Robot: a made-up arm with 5 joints.
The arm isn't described. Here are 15 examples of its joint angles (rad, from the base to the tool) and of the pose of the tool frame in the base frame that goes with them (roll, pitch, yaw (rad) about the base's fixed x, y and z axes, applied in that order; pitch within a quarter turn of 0, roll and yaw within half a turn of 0; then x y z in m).
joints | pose
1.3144 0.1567 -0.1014 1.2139 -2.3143 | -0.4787 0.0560 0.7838 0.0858 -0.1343 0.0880
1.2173 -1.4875 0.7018 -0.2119 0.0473 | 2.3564 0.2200 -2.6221 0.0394 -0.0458 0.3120
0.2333 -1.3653 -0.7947 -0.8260 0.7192 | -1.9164 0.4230 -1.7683 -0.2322 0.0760 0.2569
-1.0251 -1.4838 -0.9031 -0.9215 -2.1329 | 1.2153 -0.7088 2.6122 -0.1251 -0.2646 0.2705
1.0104 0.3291 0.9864 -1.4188 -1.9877 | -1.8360 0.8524 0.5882 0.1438 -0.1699 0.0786
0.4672 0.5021 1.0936 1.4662 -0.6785 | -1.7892 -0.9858 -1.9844 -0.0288 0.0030 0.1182
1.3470 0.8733 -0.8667 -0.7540 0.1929 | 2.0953 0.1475 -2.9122 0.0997 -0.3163 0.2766
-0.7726 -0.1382 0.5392 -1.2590 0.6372 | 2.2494 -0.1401 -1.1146 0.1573 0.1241 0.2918
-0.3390 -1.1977 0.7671 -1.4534 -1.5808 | 2.8261 -0.2018 0.6594 0.0700 -0.0057 0.3300
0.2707 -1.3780 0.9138 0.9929 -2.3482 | -1.1717 0.3627 1.6474 0.1252 -0.0093 0.0679
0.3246 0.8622 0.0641 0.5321 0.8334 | -0.1197 -0.1521 -1.3793 0.2504 -0.0542 -0.0238
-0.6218 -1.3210 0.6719 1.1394 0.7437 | 0.8563 -0.4312 -0.8226 0.1344 0.0820 0.1741
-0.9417 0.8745 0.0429 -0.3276 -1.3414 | -0.3169 0.8813 -2.3186 0.2128 0.1990 -0.0069
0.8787 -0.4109 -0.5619 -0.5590 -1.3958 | 2.9288 0.1346 -0.7479 0.0881 -0.0918 0.4509
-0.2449 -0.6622 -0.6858 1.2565 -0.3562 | 1.3940 0.6656 -1.3762 0.1546 0.0035 0.3516
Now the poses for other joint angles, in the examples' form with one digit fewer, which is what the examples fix.
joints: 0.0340 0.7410 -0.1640 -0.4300 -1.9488
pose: -1.451 0.848 1.856 0.355 -0.013 0.059
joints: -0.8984 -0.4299 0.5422 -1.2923 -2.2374
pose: -3.023 0.307 1.939 0.151 0.153 0.295
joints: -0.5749 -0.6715 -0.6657 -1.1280 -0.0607
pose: -2.517 -0.219 -0.686 -0.042 -0.075 0.407
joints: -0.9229 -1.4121 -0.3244 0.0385 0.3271
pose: 3.051 0.098 -0.657 -0.041 -0.116 0.385
